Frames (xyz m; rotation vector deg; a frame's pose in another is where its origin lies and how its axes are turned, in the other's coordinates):
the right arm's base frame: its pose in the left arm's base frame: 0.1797 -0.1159 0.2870 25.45 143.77 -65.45
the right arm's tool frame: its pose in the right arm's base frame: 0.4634 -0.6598 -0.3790 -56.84 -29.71 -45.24
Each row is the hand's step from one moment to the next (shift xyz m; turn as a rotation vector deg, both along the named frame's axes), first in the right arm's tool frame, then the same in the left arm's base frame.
Working: the right arm's tool frame: its pose in the left arm's base frame: -0.5768 -0.1747 0.7538 -58.23 136.63 -1.14

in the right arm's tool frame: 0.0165 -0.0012 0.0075 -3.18 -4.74 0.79
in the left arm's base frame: -0.0049 -0.0105 -0.0140 5.34 -1.10 1.87
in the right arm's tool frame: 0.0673 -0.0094 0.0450 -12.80 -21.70 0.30
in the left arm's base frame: -0.0101 -0.0433 -0.0683 21.83 -6.85 10.55
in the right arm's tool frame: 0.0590 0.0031 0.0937 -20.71 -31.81 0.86
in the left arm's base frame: 0.0100 -0.0195 -0.1086 33.31 -8.66 16.03
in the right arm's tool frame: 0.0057 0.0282 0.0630 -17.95 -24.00 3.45
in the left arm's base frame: 0.0086 0.0284 -0.0626 27.81 -4.43 10.81
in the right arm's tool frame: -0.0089 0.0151 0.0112 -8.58 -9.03 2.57
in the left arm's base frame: 0.0005 0.0189 -0.0086 12.12 -0.20 3.85
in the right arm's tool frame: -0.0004 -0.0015 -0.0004 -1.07 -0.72 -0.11
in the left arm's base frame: 0.0010 -0.0009 0.0009 1.03 0.18 0.76
